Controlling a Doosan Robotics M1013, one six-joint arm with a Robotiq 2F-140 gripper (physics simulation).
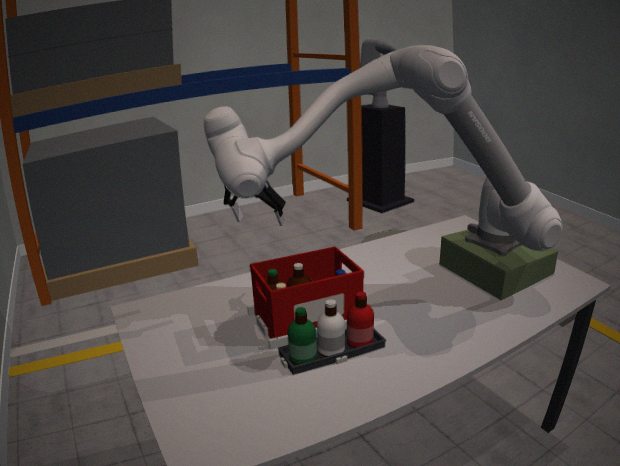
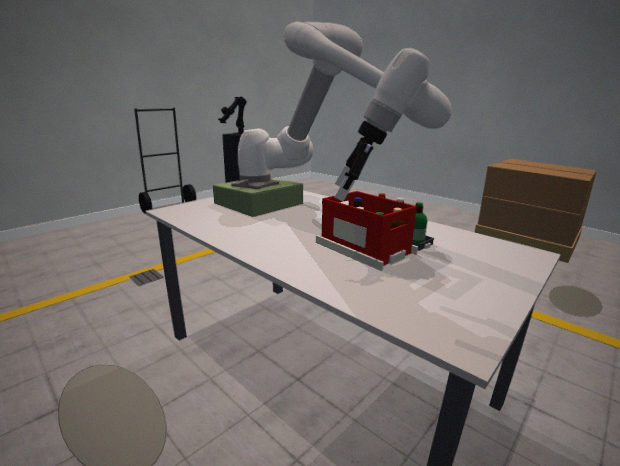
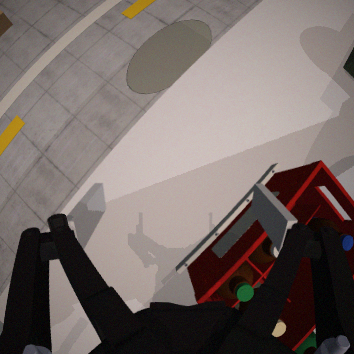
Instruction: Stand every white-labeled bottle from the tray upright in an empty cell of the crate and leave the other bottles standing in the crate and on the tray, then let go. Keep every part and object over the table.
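Frame: origin at the arm's base, x back, y left, z down, level; metres.
Seen in the pictures: gripper, fingertip midpoint: (image 1: 261, 220) (image 2: 338, 192) (image 3: 178, 196); arm's base, link origin: (image 1: 495, 242) (image 2: 255, 184).
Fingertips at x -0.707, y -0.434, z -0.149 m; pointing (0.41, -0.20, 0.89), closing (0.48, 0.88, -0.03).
Observation:
Pixels of each thing's top centre, then the offset from my fingertips to it. Level surfaces: height alone.
- green bottle, top centre: (image 1: 300, 309) (image 2: 419, 203) dx -0.142, dy +0.372, dz +0.093 m
- white bottle, top centre: (image 1: 330, 301) dx -0.062, dy +0.393, dz +0.093 m
- red bottle, top centre: (image 1: 361, 293) dx +0.023, dy +0.417, dz +0.093 m
- red crate, top centre: (image 3: 329, 291) (image 1: 316, 276) (image 2: 378, 198) dx -0.017, dy +0.282, dz +0.078 m
- green cap, top centre: (image 3: 245, 292) (image 1: 272, 270) dx -0.072, dy +0.154, dz +0.090 m
- white cap, top centre: (image 3: 281, 249) (image 1: 298, 264) dx +0.006, dy +0.173, dz +0.090 m
- cream cap, top centre: (image 3: 278, 329) (image 1: 281, 285) (image 2: 397, 208) dx -0.105, dy +0.239, dz +0.090 m
- blue cap, top centre: (image 3: 347, 242) (image 1: 340, 271) dx +0.068, dy +0.288, dz +0.090 m
- table, surface height: dz +0.253 m
On the black tray (image 1: 368, 349) (image 2: 426, 243) stand a green bottle (image 1: 302, 340) (image 2: 420, 225) with a pale green band, a white bottle (image 1: 330, 333) with a grey-white band and white cap, and a red bottle (image 1: 360, 323) with a pink band. The red crate (image 1: 280, 305) (image 2: 393, 243) (image 3: 202, 275) holds brown bottles with a green cap (image 1: 272, 273) (image 3: 245, 292), a white cap (image 1: 298, 266), a cream cap (image 1: 280, 285) (image 3: 279, 328) and a blue cap (image 1: 340, 272) (image 3: 348, 242). My gripper (image 1: 260, 221) (image 2: 342, 185) (image 3: 178, 196) is open and empty, tilted, above the crate's level on its side away from the tray.
Pale rails (image 2: 349, 252) run along the crate's base. The arm stands on a green block (image 1: 501, 270) (image 2: 253, 200) at one end of the table (image 1: 200, 415) (image 2: 280, 250). The table edge runs past the crate, with floor beyond it. An orange rack post (image 1: 354, 150) stands behind the table.

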